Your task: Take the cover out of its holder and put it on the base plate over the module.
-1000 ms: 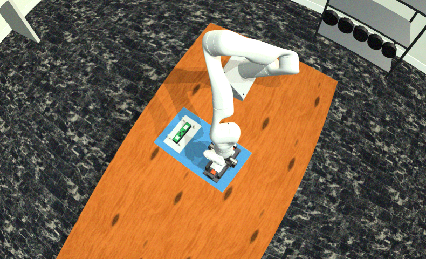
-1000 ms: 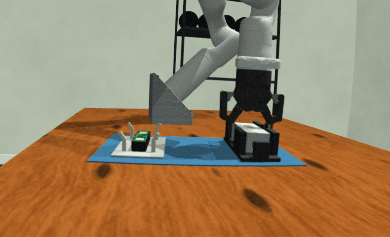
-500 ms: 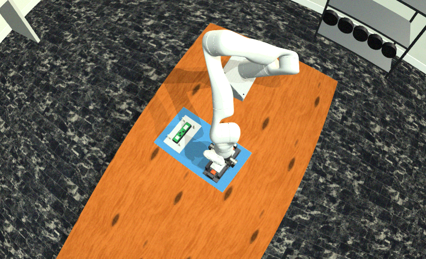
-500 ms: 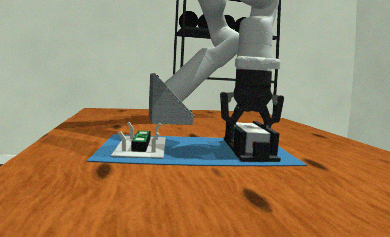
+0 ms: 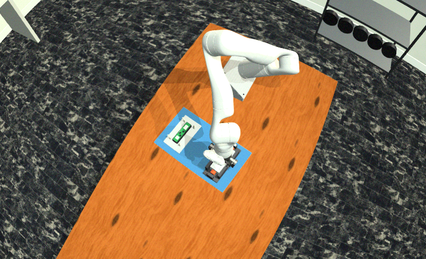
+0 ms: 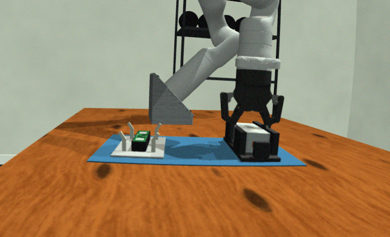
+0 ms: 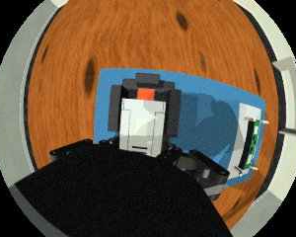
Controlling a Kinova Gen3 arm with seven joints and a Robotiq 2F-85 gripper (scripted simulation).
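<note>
My gripper is now right at the cover.
</note>
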